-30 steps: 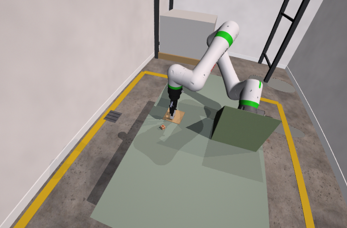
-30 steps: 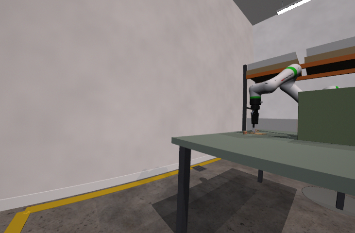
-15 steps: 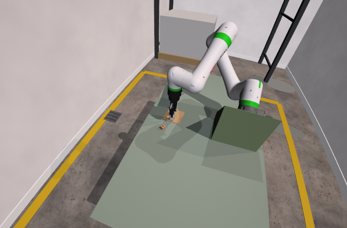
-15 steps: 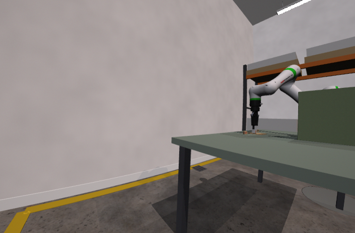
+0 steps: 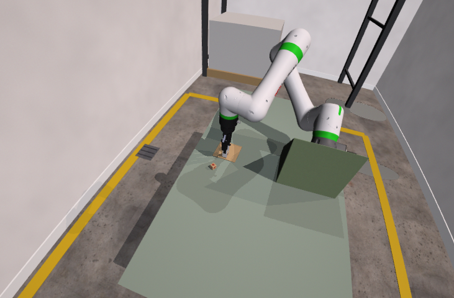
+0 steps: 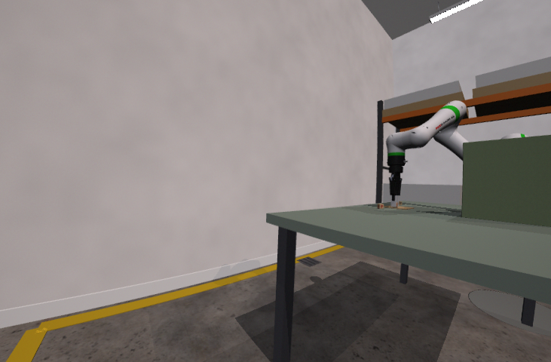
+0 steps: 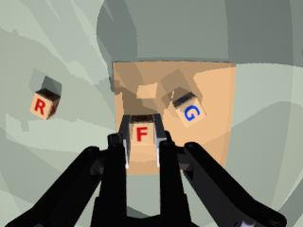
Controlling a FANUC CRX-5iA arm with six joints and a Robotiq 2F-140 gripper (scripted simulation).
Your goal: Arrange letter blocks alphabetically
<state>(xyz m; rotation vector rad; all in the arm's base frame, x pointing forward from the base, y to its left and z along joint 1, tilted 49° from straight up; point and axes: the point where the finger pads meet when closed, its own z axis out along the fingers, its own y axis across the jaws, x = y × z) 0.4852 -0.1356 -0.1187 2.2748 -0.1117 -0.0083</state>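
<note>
Right now my hand is 40 mm to the left of the tan mat and 40 mm above it. Round my hand: R block: 110 mm to the left, 40 mm ahead, 30 mm below.
</note>
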